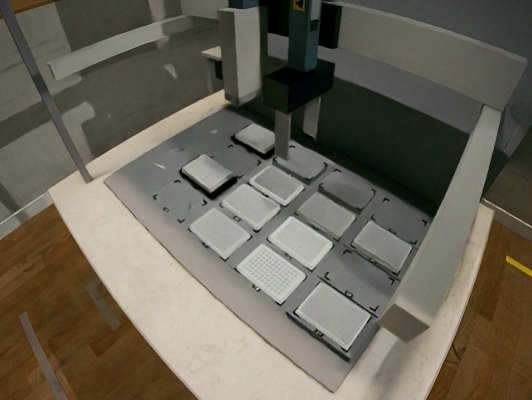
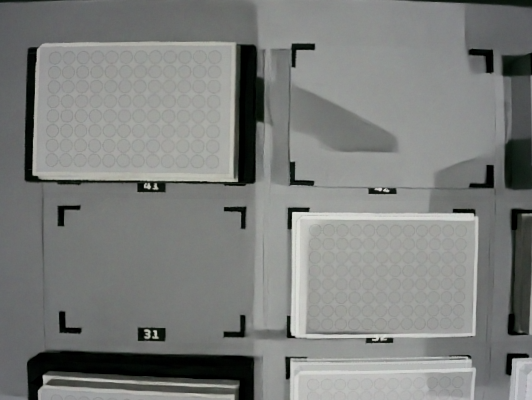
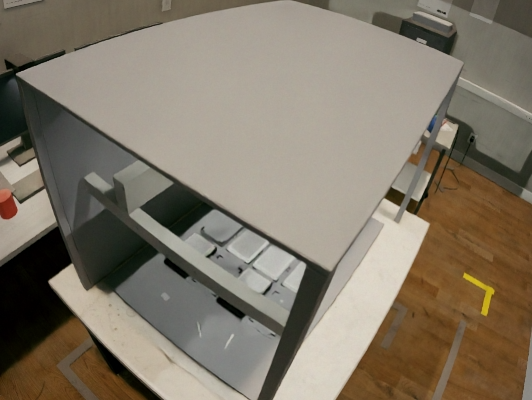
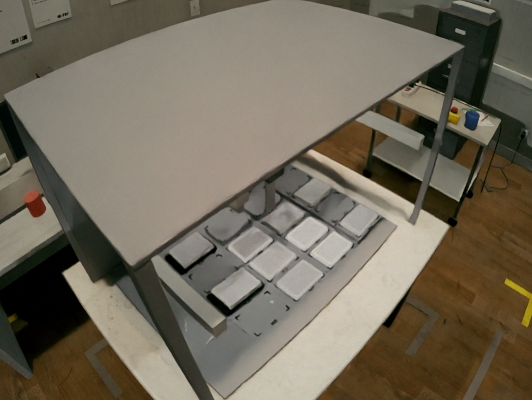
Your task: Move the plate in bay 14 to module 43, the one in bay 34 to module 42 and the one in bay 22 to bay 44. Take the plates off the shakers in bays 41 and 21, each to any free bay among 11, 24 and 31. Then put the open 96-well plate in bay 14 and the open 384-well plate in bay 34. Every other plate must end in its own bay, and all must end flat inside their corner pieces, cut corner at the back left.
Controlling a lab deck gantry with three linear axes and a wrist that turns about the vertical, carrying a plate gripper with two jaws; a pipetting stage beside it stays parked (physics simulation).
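Frame: origin at the robot's base, x left, y down, z back, level; metres.
Where they show: gripper, fingertip midpoint: [image 1: 295, 146] [image 4: 257, 201]; robot's base, link origin: [image 1: 154, 197] [image 3: 274, 335] [image 4: 257, 335].
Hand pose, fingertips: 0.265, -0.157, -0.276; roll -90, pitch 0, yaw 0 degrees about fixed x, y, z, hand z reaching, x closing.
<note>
Things, the pixels of their top centre, and the offset from my fingertips, as dx, dy, dz. "pt": a spot on its surface instead.
- shaker 41, top centre: [image 2: 131, 108] [image 3: 191, 249] [image 1: 258, 135] [image 4: 190, 248] +0.098, +0.120, +0.212
- shaker 21, top centre: [image 1: 206, 170] [image 3: 246, 287] [image 4: 236, 286] -0.116, +0.120, +0.211
- Module 42, top centre: [image 2: 394, 115] [image 1: 300, 161] [image 3: 224, 225] [image 4: 227, 224] +0.099, +0.135, +0.047
- module 43, top centre: [image 1: 348, 188] [image 4: 261, 200] +0.099, +0.135, -0.116
- bay 14, surface spot: [image 1: 332, 315] pt -0.228, +0.128, -0.280
- bay 34, surface spot: [image 1: 382, 245] pt -0.014, +0.128, -0.280
- bay 22, surface spot: [image 1: 250, 206] pt -0.119, +0.141, +0.040
- bay 13 plate, top centre: [image 1: 270, 270] [image 4: 332, 247] -0.222, +0.143, -0.116
- bay 12, surface spot: [image 1: 220, 232] pt -0.224, +0.143, +0.039
- bay 23, surface spot: [image 1: 300, 241] pt -0.119, +0.144, -0.118
- bay 32, surface spot: [image 2: 385, 280] [image 1: 275, 182] pt -0.010, +0.143, +0.050
- bay 33, surface spot: [image 1: 326, 215] pt -0.015, +0.143, -0.121
- small white piece, top centre: [image 4: 271, 301] -0.214, +0.153, +0.165
My gripper [image 1: 296, 147] hangs empty with jaws wide apart, above the back row near bays 41 and 42. Plates sit on shaker 41 [image 1: 255, 138] [image 2: 135, 110] [image 4: 191, 250] and on shaker 21 [image 1: 206, 172] [image 4: 236, 287]. Module 42 [image 1: 304, 163] [image 2: 350, 165] and module 43 [image 1: 347, 190] are bare. Plates lie in bay 14 [image 1: 332, 315], bay 34 [image 1: 382, 245] and bay 22 [image 1: 250, 206]. The bay 13 plate [image 1: 271, 272] shows open wells. Which plate is the open 384-well one I cannot tell. Bays 11, 24, 31 and 44 hold no plate.
Other plates lie in bay 12 [image 1: 220, 232], bay 23 [image 1: 300, 241], bay 32 [image 1: 276, 184] [image 2: 385, 280] and bay 33 [image 1: 326, 215]. The pale pipetting stage [image 1: 242, 55] hangs left of the gripper. A small white piece [image 4: 271, 301] lies in bay 11. A frame beam [image 1: 440, 225] crosses the right side.
</note>
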